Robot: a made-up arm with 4 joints. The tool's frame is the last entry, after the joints.
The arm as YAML. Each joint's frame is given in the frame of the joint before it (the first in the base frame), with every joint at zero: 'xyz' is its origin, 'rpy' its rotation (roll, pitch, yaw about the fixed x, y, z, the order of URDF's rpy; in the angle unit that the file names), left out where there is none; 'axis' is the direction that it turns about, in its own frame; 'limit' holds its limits. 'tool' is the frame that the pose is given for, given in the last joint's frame.
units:
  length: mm
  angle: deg
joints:
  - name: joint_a
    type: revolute
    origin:
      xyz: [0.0, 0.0, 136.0]
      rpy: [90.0, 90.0, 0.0]
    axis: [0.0, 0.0, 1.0]
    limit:
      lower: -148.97
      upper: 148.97
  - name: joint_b
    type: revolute
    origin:
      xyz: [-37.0, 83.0, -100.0]
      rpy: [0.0, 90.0, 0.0]
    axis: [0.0, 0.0, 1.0]
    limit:
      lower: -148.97
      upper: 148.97
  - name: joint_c
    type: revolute
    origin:
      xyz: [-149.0, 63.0, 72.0]
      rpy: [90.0, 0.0, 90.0]
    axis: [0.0, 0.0, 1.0]
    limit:
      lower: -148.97
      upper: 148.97
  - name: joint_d
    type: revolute
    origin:
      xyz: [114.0, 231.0, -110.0]
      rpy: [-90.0, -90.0, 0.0]
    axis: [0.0, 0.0, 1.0]
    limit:
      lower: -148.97
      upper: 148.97
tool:
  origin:
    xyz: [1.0, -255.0, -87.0]
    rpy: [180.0, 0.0, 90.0]
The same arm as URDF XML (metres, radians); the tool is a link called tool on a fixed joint. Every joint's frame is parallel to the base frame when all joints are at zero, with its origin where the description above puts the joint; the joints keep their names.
<robot name="arm">
  <joint name="tool_fixed" type="fixed">
    <parent link="link4"/>
    <child link="tool"/>
    <origin xyz="-0.255 0.001 0.087"/>
  </joint>
  <joint name="joint_d" type="revolute">
    <parent link="link3"/>
    <child link="link4"/>
    <origin xyz="0.114 -0.11 -0.231"/>
    <axis xyz="0 0 -1"/>
    <limit lower="-2.6" upper="2.6"/>
  </joint>
  <joint name="joint_c" type="revolute">
    <parent link="link2"/>
    <child link="link3"/>
    <origin xyz="0.063 -0.149 -0.072"/>
    <axis xyz="0 1 0"/>
    <limit lower="-2.6" upper="2.6"/>
  </joint>
  <joint name="joint_b" type="revolute">
    <parent link="link1"/>
    <child link="link2"/>
    <origin xyz="0.083 0.1 0.037"/>
    <axis xyz="0 0 -1"/>
    <limit lower="-2.6" upper="2.6"/>
  </joint>
  <joint name="joint_a" type="revolute">
    <parent link="base"/>
    <child link="link1"/>
    <origin xyz="0 0 0.136"/>
    <axis xyz="0 -1 0"/>
    <limit lower="-2.6" upper="2.6"/>
  </joint>
  <link name="base"/>
  <link name="link1"/>
  <link name="link2"/>
  <link name="link3"/>
  <link name="link4"/>
  <link name="tool"/>
</robot>

